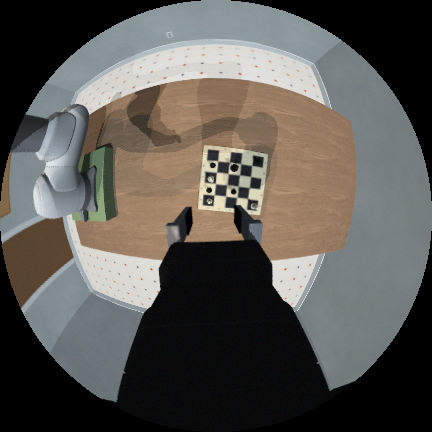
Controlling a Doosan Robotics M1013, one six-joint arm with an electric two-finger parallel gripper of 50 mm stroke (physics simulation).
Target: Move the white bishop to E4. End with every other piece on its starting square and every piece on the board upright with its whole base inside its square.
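Places are measured from the arm's base along level axes (x up, y right, z ahead), in millimetres.
Where they show: gripper, fingertip midpoint: (212, 214); arm's base, origin of the base link: (84, 190).
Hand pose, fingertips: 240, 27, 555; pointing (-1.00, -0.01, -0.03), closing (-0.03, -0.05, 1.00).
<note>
Each offset is from my fingertips to the top centre of the thing, as dx, dy, dz. "spot": to the spot under its first point. Level surfaces: height alone.
The chessboard @(spot: -304, +30, -43) (201, 198) lies on the table, slightly turned, ahead of the fingers. Light pieces stand on it: one at the left edge @(spot: -266, -39, -13) (210, 178), one at the near left corner @(spot: -274, +34, -14) (209, 201) and one at the near right corner @(spot: -285, +44, +134) (254, 205). They are too small to tell which is the white bishop. Dark pieces show at the far left (212, 165), upper middle (234, 167), left (209, 190), lower middle (233, 191) and far right corner @(spot: -295, -104, +139) (257, 161). My gripper (212, 214) is open and empty, high above the table near the board's near edge.
The wooden table @(dx -310) (310, 175) carries the board. A green block-like base (104, 185) stands at the left, with the grey robot arm (62, 165) over it. Arm shadows fall across the table's far part. A dotted white mat (280, 65) lies beyond the table.
</note>
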